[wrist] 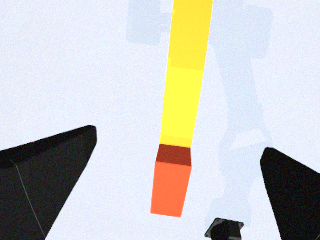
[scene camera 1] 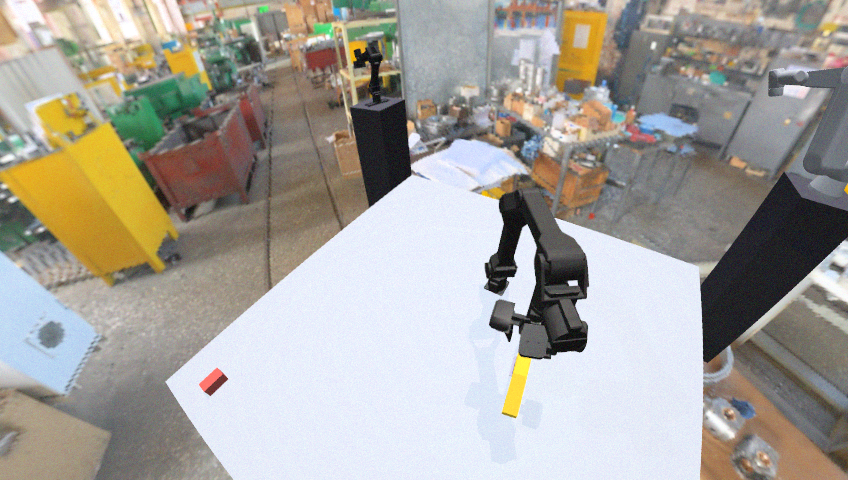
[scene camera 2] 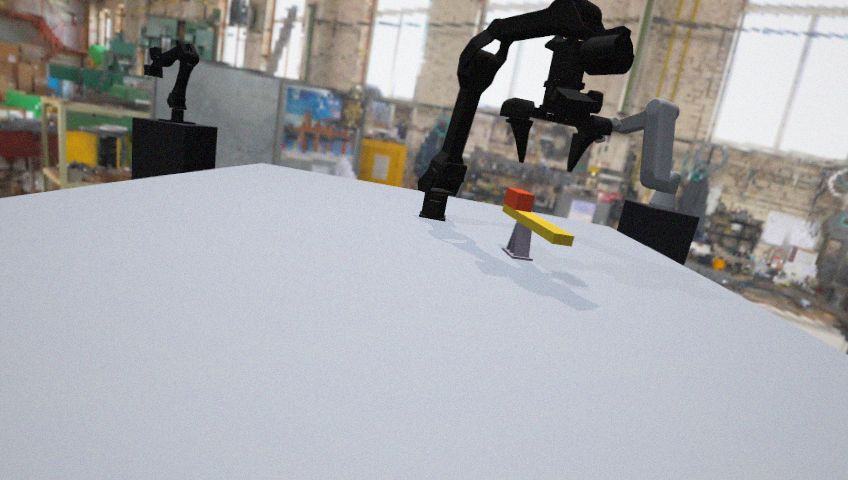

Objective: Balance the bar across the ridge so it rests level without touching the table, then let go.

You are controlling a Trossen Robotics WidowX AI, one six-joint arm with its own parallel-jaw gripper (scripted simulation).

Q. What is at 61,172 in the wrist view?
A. My gripper.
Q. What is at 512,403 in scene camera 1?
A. A yellow bar.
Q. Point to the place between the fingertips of my gripper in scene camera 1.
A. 530,346
